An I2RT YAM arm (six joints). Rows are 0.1 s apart.
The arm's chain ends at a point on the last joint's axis. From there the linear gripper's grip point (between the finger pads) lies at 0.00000 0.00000 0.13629 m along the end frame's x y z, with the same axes.
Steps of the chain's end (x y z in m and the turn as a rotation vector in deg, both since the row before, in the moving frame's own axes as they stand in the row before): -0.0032 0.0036 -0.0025 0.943 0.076 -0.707; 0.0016 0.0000 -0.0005 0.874 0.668 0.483; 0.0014 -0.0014 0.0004 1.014 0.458 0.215; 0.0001 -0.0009 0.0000 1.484 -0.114 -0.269; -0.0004 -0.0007 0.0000 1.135 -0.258 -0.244; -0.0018 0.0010 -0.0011 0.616 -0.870 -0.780; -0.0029 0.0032 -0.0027 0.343 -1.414 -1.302
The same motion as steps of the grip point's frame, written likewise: -0.0030 0.0014 -0.0025 0.943 0.076 -0.707; 0.0032 -0.0021 -0.0005 0.874 0.668 0.483; 0.0025 -0.0038 0.0004 1.014 0.458 0.215; -0.0002 -0.0044 0.0000 1.484 -0.114 -0.269; -0.0010 -0.0034 0.0000 1.135 -0.258 -0.244; -0.0039 -0.0005 -0.0011 0.616 -0.870 -0.780; -0.0063 0.0024 -0.0027 0.343 -1.414 -1.302
